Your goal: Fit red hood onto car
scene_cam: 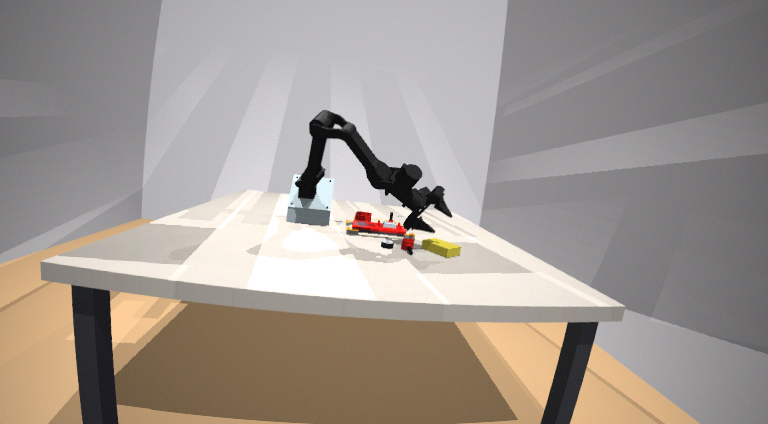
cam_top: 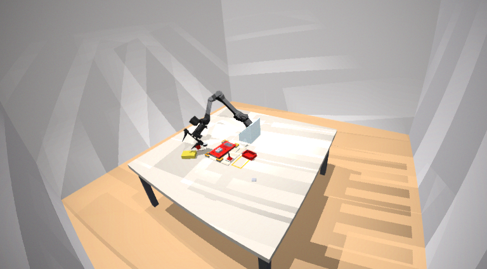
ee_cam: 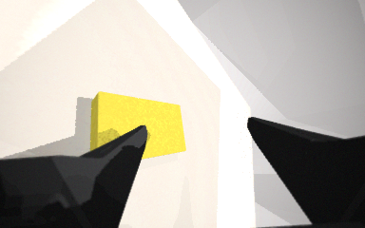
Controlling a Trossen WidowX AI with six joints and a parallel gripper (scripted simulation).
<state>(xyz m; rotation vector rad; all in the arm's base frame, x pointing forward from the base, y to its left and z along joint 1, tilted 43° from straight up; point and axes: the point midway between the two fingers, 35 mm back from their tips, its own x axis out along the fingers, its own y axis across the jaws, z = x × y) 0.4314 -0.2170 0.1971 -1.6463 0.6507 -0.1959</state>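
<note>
Now: gripper tip 440 mm to the right of the red hood, 210 mm past it and 80 mm above it. The rest, counted from my gripper tip: yellow block (80 mm below, 10 mm to the left, 10 mm ahead); then wheel (170 mm behind, 80 mm below, 20 mm to the left).
</note>
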